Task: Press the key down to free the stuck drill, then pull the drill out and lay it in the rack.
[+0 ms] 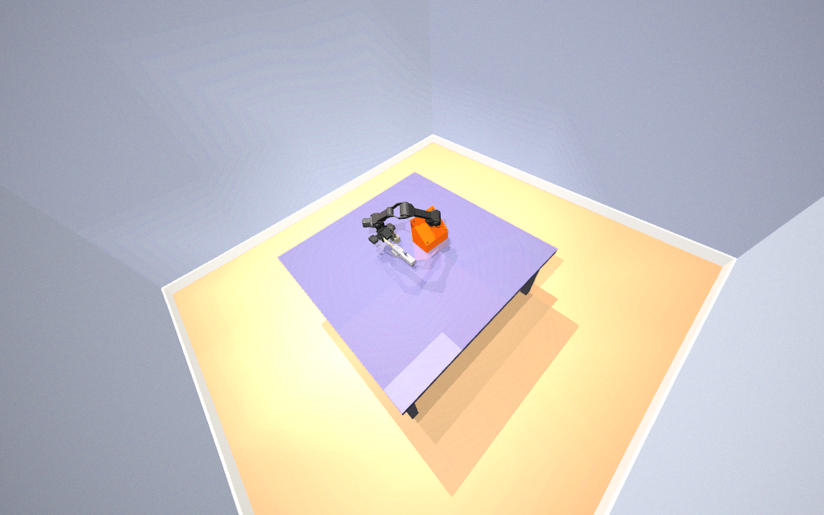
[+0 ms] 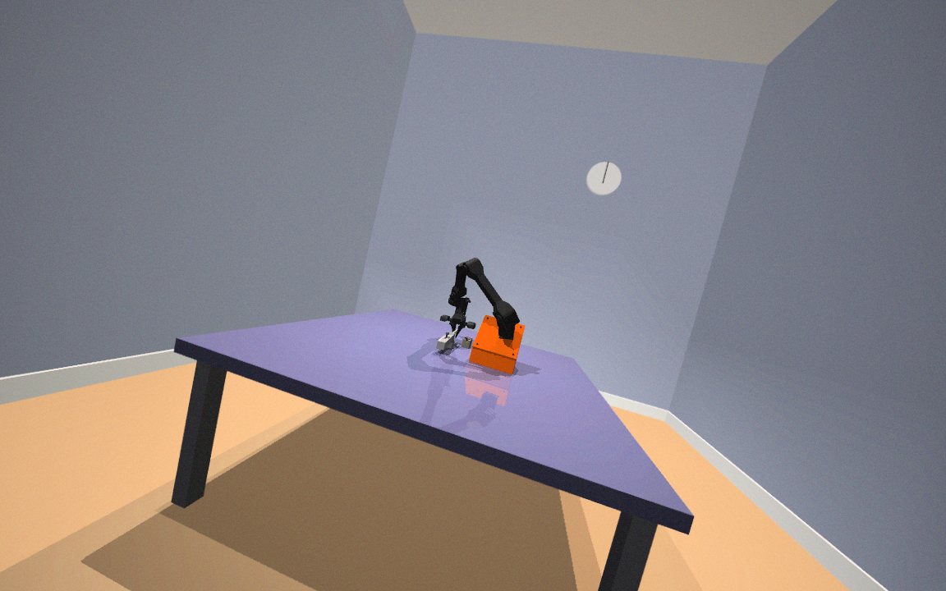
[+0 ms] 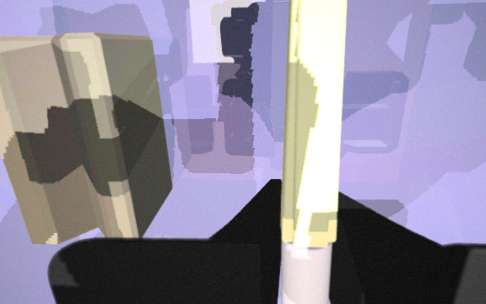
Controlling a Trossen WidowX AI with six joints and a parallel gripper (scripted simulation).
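My gripper tip is 70 mm past the rack and 30 mm to the right of it. The rest, counted from my gripper tip: drill: 40 mm to the left, 30 mm above.
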